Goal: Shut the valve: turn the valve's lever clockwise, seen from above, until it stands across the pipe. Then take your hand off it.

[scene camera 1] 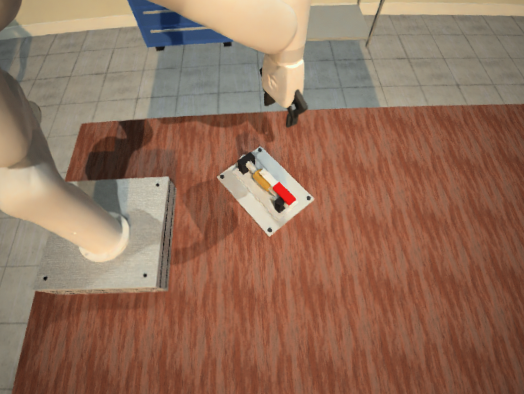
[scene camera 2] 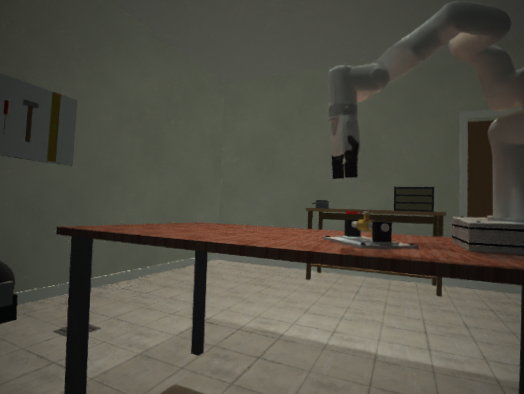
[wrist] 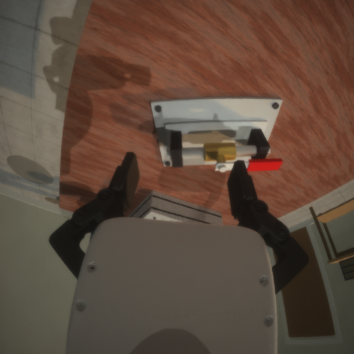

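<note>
The valve has a yellow body [scene camera 1: 261, 181] [scene camera 2: 365, 223] [wrist: 220, 151] on a pale pipe [wrist: 192, 153] between two black supports. They stand on a light metal plate [scene camera 1: 272, 167] [scene camera 2: 350, 241] [wrist: 215, 108]. The lever's red handle [scene camera 1: 284, 193] [scene camera 2: 352, 212] [wrist: 265, 165] points along the pipe, not across it, over the support at one end. My gripper [scene camera 1: 280, 112] [scene camera 2: 345, 177] [wrist: 184, 167] is open and empty, high above the table and clear of the lever. In the wrist view one finger overlaps the lever's pale arm near the red handle.
The robot's base block [scene camera 1: 100, 270] [scene camera 2: 485, 236] stands on the brown table [scene camera 1: 390, 260] [scene camera 2: 200, 231], beside the plate. Beyond the table edge a blue drawer cabinet [scene camera 1: 175, 37] stands on the tiled floor. A second table [scene camera 2: 380, 212] stands in the background.
</note>
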